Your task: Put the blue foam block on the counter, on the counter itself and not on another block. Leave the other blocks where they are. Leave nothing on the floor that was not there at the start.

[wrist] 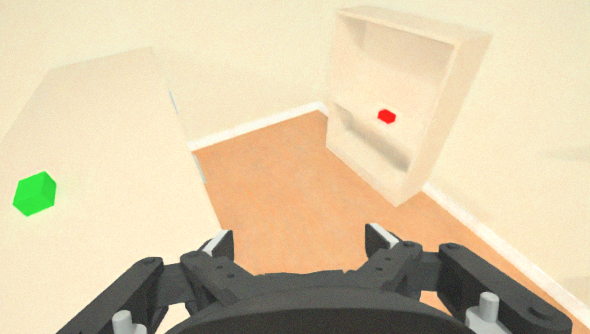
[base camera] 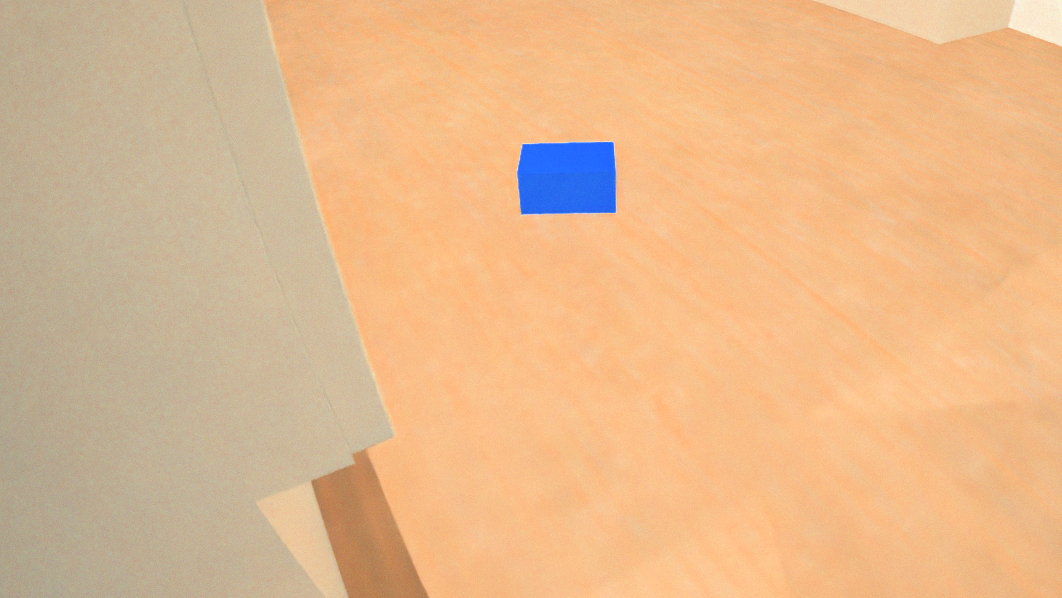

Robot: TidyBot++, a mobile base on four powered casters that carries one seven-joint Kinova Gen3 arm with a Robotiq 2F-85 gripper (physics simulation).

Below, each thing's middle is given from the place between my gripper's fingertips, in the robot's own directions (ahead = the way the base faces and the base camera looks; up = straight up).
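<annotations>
Green block (wrist: 35,193): my hand is 25 cm above it, 29 cm short of it and 63 cm to the right of it. Blue foam block (base camera: 553,178): far below my hand, far ahead of it and a touch to the right of it.
</annotations>
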